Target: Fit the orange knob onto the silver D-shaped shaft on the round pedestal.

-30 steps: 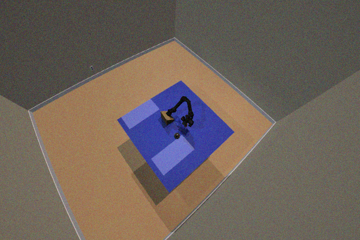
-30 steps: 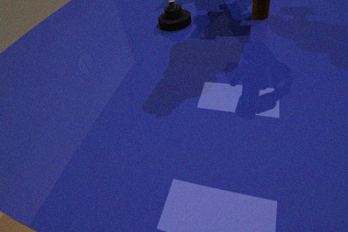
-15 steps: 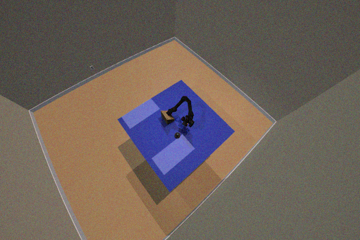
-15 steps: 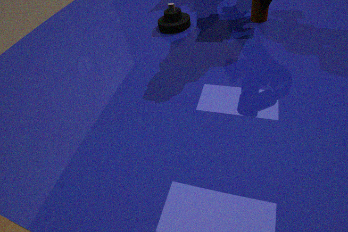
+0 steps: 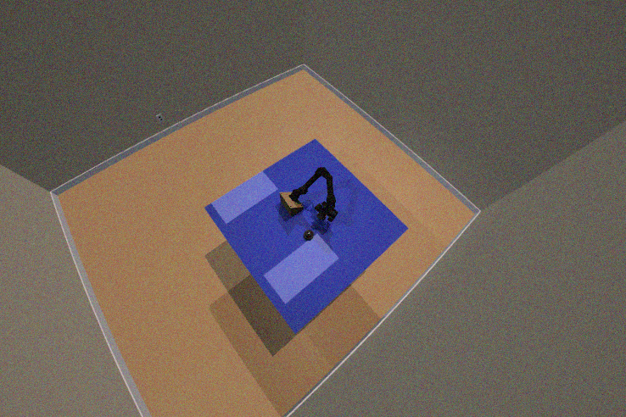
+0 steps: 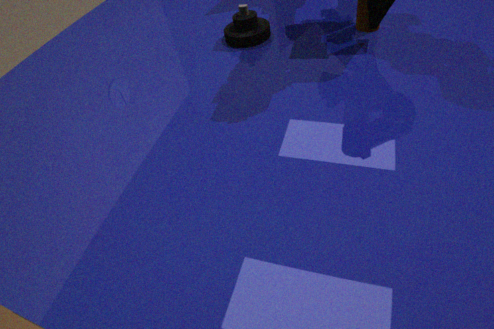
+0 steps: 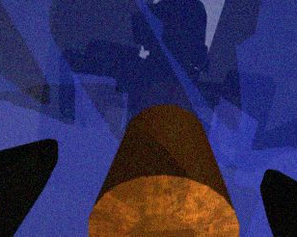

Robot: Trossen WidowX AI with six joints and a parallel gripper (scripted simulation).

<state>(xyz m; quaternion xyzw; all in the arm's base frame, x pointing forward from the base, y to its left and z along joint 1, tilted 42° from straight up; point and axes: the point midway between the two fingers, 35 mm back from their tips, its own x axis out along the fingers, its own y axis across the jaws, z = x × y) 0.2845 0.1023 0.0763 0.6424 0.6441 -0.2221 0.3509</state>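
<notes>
Right now my gripper tip is 2 cm below the orange knob. The rest, counted from my gripper tip: round pedestal (5 cm ahead, 21 cm to the right, 1 cm above).
</notes>
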